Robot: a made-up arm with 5 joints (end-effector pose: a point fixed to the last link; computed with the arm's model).
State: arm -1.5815 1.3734 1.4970 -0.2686 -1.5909
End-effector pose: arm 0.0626 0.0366 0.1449 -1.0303 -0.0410 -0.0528
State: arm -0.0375 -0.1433 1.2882 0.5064 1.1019
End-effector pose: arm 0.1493 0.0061 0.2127 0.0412 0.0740 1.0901
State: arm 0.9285 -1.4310 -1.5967 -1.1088 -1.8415
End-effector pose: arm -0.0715 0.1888 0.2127 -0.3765 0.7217 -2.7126
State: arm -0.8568 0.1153 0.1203 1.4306 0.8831
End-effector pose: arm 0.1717 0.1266 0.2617 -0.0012 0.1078 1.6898
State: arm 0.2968 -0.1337 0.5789 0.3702 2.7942
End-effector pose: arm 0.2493 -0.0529 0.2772 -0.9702 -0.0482 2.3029
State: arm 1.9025 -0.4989 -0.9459 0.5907 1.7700
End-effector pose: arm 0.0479 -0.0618 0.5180 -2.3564 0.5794 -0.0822
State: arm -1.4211 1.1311 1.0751 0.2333 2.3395
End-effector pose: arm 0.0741 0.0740 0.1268 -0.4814 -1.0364 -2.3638
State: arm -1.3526 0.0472 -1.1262 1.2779 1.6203
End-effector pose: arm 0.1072 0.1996 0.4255 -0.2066 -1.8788 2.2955
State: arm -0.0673 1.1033 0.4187 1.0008 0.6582
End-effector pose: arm 0.1885 0.0113 0.1224 0.2596 0.9338 0.6242
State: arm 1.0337 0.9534 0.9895 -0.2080 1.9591
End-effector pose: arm 0.1394 -0.1175 0.1133 0.1686 0.0167 0.8747
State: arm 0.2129 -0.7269 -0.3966 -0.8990 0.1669
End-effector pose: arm 0.0300 0.0109 0.5116 0.4434 2.6535 -0.0293
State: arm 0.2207 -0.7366 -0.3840 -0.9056 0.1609
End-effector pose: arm 0.0287 0.0114 0.5107 0.4452 2.6495 -0.0338
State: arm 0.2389 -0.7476 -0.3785 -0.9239 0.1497
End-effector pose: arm 0.0253 0.0130 0.5091 0.4505 2.6248 -0.0448
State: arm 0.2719 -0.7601 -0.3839 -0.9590 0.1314
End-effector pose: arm 0.0190 0.0162 0.5065 0.4605 2.5700 -0.0672
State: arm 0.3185 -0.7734 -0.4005 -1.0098 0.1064
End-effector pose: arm 0.0103 0.0215 0.5026 0.4735 2.4873 -0.1042
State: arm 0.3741 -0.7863 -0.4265 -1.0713 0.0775
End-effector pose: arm 0.0008 0.0288 0.4973 0.4871 2.3851 -0.1558
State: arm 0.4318 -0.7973 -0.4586 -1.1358 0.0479
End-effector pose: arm -0.0080 0.0374 0.4910 0.4984 2.2769 -0.2177
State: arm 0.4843 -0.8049 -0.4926 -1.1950 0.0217
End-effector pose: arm -0.0147 0.0459 0.4846 0.5065 2.1763 -0.2805
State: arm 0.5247 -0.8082 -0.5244 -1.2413 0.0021
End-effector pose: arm -0.0192 0.0528 0.4791 0.5108 2.0957 -0.3333
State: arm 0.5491 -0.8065 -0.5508 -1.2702 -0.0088
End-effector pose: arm -0.0214 0.0570 0.4757 0.5125 2.0427 -0.3671
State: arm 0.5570 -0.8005 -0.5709 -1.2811 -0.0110
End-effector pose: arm -0.0222 0.0585 0.4744 0.5123 2.0177 -0.3794
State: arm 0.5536 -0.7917 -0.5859 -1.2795 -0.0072
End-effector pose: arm -0.0220 0.0579 0.4749 0.5115 2.0127 -0.3762
